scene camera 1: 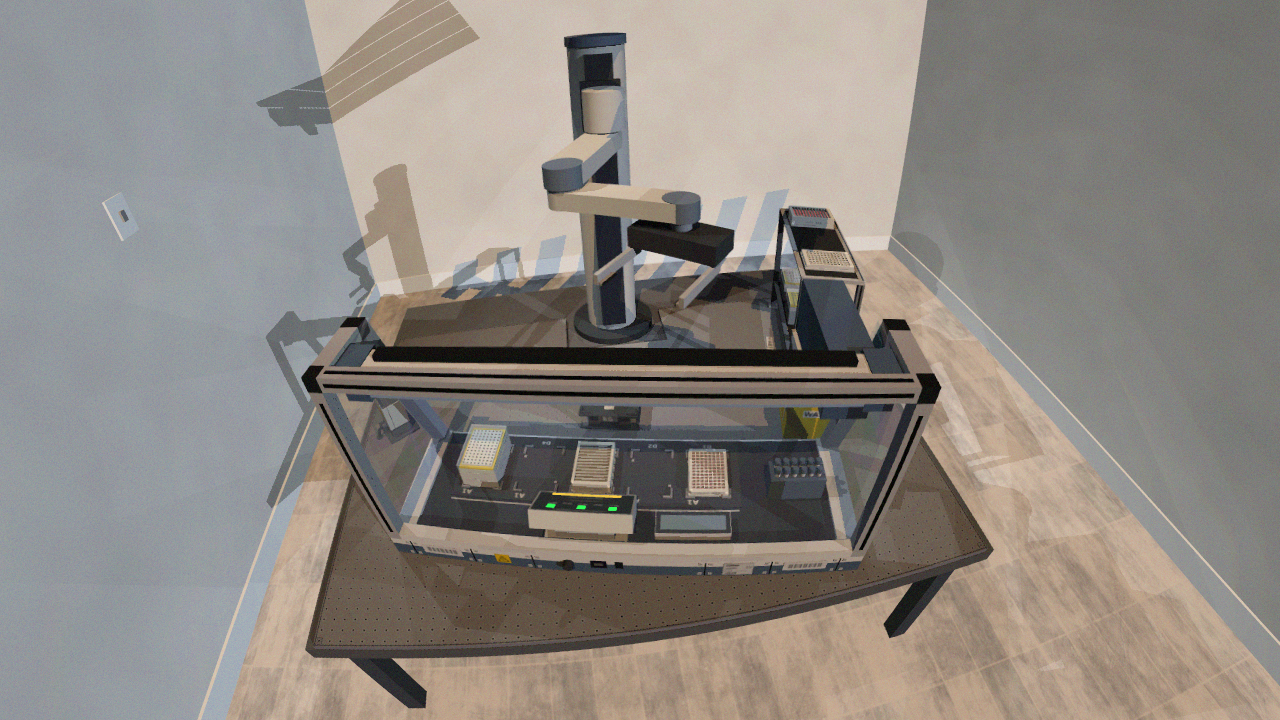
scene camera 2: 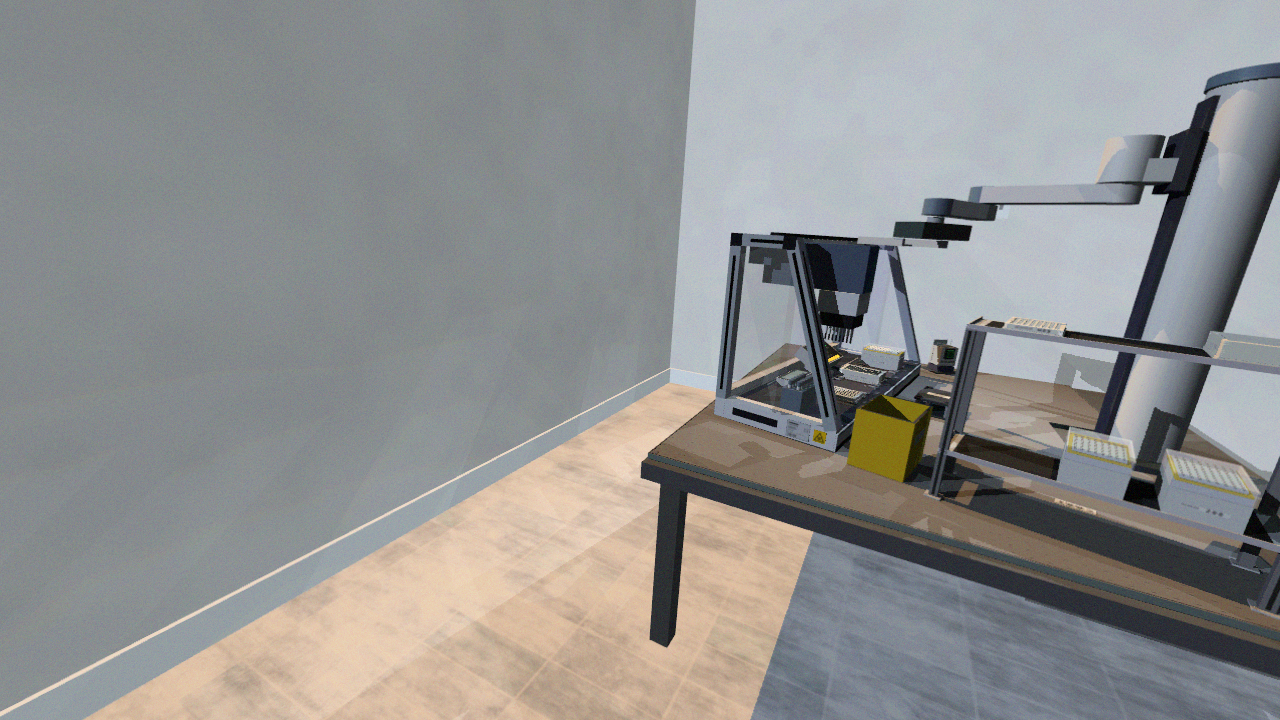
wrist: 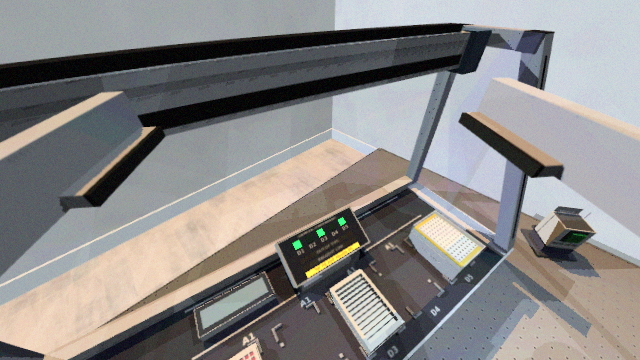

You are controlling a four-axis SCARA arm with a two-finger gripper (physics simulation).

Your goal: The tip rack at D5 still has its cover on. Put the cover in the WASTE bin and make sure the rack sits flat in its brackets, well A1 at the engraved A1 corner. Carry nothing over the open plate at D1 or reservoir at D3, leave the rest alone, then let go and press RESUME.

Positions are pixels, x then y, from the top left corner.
Scene:
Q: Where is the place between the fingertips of my gripper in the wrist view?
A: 317, 105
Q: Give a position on a gantry beam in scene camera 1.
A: At 862, 368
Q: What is my gripper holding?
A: Nothing.

